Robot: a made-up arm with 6 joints. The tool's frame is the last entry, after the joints. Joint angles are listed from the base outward. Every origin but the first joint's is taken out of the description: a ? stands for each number. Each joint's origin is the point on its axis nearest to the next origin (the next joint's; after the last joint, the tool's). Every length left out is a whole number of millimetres.
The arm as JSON. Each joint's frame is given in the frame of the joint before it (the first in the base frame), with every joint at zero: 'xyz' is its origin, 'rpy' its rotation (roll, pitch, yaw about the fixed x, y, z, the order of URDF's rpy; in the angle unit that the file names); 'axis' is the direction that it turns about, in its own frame. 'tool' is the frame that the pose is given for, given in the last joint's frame.
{
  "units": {
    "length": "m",
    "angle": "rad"
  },
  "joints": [
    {
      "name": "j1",
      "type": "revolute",
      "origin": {
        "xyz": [
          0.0,
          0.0,
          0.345
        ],
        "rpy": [
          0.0,
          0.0,
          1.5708
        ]
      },
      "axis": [
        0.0,
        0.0,
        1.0
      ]
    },
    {
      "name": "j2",
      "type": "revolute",
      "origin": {
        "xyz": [
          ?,
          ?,
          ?
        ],
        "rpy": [
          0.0,
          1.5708,
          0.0
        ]
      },
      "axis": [
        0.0,
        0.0,
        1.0
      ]
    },
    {
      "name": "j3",
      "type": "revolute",
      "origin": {
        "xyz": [
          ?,
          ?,
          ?
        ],
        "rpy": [
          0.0,
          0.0,
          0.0
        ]
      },
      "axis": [
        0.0,
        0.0,
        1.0
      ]
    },
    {
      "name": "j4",
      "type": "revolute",
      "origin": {
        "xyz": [
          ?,
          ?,
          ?
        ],
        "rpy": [
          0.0,
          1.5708,
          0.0
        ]
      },
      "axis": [
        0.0,
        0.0,
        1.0
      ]
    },
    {
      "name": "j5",
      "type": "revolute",
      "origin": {
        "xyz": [
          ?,
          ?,
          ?
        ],
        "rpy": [
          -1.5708,
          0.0,
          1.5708
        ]
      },
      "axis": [
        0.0,
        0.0,
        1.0
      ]
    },
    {
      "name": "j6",
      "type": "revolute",
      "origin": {
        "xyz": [
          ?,
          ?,
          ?
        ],
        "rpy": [
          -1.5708,
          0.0,
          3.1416
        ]
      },
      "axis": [
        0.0,
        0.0,
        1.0
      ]
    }
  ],
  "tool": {
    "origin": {
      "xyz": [
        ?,
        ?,
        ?
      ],
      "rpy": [
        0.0,
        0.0,
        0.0
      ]
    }
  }
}
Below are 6 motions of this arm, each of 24 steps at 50 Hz.
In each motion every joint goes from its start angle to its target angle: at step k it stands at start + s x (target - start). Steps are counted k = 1, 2, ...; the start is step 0. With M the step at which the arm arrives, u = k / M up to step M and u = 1 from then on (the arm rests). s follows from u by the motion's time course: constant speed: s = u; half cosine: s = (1 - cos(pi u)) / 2; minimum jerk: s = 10 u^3 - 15 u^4 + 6 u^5.
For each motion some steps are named. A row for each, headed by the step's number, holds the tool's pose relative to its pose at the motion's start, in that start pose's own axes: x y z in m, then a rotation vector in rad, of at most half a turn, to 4 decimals.
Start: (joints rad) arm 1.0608 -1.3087 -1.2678 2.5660 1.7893 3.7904
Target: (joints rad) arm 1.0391 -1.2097 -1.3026 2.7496 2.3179 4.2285
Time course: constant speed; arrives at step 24
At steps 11, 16, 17, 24:
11: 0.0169 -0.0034 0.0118 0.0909 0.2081 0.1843
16: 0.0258 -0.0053 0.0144 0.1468 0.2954 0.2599
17: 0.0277 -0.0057 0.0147 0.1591 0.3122 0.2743
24: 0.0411 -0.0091 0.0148 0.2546 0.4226 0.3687

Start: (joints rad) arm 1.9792 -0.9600 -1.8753 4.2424 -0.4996 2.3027
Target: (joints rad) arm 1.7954 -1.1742 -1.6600 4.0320 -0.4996 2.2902
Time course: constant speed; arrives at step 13
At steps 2, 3, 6, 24:
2: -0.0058 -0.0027 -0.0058 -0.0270 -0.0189 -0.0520
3: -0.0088 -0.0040 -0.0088 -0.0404 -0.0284 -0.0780
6: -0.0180 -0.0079 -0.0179 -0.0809 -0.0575 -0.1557
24: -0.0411 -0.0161 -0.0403 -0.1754 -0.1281 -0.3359

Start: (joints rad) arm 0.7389 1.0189 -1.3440 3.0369 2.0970 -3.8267
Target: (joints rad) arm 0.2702 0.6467 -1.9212 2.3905 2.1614 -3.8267
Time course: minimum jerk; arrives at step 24
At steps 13, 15, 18, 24:
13: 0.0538 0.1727 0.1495 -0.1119 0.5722 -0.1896
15: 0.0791 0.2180 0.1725 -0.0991 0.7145 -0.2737
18: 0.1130 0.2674 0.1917 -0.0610 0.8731 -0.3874
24: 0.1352 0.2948 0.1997 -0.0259 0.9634 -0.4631

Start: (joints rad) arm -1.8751 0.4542 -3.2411 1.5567 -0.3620 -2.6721
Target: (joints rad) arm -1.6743 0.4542 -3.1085 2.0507 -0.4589 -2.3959
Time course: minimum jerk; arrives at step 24
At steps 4, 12, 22, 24:
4: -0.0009 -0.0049 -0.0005 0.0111 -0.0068 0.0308
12: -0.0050 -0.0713 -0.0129 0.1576 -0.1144 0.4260
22: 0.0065 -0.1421 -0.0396 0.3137 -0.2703 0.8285
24: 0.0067 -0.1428 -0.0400 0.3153 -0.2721 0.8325

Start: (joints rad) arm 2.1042 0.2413 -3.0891 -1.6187 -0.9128 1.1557
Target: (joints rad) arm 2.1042 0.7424 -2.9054 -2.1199 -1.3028 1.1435
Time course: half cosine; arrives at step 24
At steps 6, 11, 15, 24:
6: -0.0460 -0.0309 -0.0059 0.1077 -0.0816 0.0358
11: -0.1249 -0.0979 -0.0311 0.3346 -0.2258 0.1252
15: -0.1799 -0.1608 -0.0666 0.5501 -0.3341 0.2253
24: -0.2255 -0.2349 -0.1215 0.8215 -0.4373 0.3702

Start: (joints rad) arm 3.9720 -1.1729 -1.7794 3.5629 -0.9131 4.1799
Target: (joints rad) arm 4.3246 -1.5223 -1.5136 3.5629 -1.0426 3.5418
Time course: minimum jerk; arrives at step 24
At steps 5, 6, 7, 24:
5: -0.0008 0.0023 -0.0093 0.0069 -0.0209 -0.0324
6: -0.0012 0.0038 -0.0149 0.0115 -0.0335 -0.0520
7: -0.0015 0.0058 -0.0219 0.0177 -0.0489 -0.0765
24: 0.0094 0.0628 -0.1334 0.2052 -0.2788 -0.5041

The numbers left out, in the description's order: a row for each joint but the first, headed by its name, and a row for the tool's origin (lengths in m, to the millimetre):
j2: 0.0 0.0 0.0
j3: -0.304 -0.057 0.0
j4: 0.211 -0.048 0.0
j5: 0.0 0.0 0.0
j6: -0.101 -0.129 0.0
tool: 0.0 0.0 0.0

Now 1 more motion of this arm.
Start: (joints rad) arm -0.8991 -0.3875 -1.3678 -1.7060 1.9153 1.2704
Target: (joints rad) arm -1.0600 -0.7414 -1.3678 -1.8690 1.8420 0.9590
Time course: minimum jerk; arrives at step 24
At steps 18, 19, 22, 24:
18: 0.0436 0.1573 0.0580 -0.1622 0.0309 0.0490
19: 0.0444 0.1648 0.0596 -0.1707 0.0323 0.0507
22: 0.0455 0.1764 0.0617 -0.1838 0.0343 0.0532
24: 0.0456 0.1774 0.0619 -0.1849 0.0344 0.0534

